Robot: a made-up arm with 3 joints. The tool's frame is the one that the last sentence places.
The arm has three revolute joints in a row. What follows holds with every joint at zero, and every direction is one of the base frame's. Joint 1 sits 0.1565 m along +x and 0.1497 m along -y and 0.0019 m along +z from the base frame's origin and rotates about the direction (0.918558, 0.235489, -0.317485), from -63.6 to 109.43 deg. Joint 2 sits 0.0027 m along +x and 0.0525 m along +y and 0.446 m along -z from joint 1 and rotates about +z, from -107.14 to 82.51 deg. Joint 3 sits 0.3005 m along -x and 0.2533 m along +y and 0.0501 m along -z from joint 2 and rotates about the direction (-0.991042, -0.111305, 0.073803), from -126.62 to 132.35 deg. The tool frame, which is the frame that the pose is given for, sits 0.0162 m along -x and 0.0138 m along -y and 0.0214 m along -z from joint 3; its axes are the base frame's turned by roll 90, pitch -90 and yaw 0 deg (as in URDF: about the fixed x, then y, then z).
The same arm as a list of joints. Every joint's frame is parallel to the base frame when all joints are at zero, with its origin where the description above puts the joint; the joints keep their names.
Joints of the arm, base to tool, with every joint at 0 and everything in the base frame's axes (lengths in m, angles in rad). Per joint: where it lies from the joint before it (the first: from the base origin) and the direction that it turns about. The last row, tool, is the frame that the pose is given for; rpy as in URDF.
joint 1: offset 0.1565 -0.1497 0.0019 axis 0.918558 0.235489 -0.317485
joint 2: offset 0.0027 0.0525 -0.446 axis 0 0 1
joint 3: offset -0.3005 0.2533 -0.0501 axis -0.991042 -0.111305 0.073803
tool: offset -0.0162 -0.0138 -0.0214 rpy 1.5708 -1.5708 0
Joint limits (rad, base to tool): -1.11..1.9099 -1.8699..1.4401 -2.2099..2.3099

